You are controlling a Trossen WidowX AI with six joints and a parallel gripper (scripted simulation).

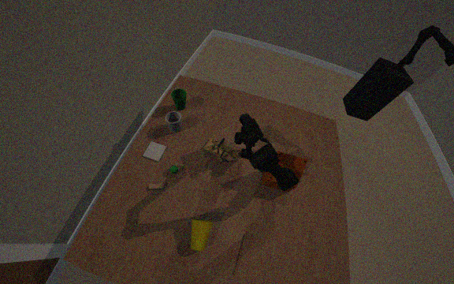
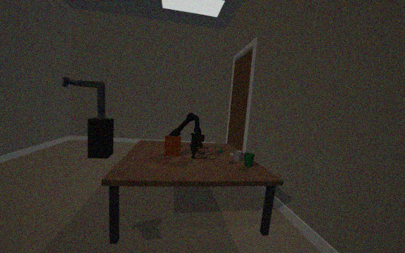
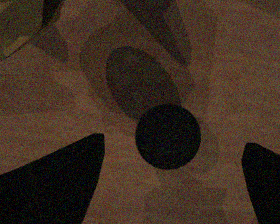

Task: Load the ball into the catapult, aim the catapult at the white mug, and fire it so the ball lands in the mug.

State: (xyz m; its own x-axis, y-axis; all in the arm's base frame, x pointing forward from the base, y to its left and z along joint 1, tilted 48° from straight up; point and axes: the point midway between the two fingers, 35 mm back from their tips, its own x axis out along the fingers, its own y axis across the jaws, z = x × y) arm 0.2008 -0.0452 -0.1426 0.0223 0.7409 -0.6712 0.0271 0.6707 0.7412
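The dark ball is 20 mm below my gripper tip. Round my gripper tip: green ball: 350 mm ahead, 220 mm to the left, 10 mm below; white mug: 450 mm ahead, 50 mm to the right; wooden catapult: 130 mm ahead, 60 mm to the left, 20 mm above.
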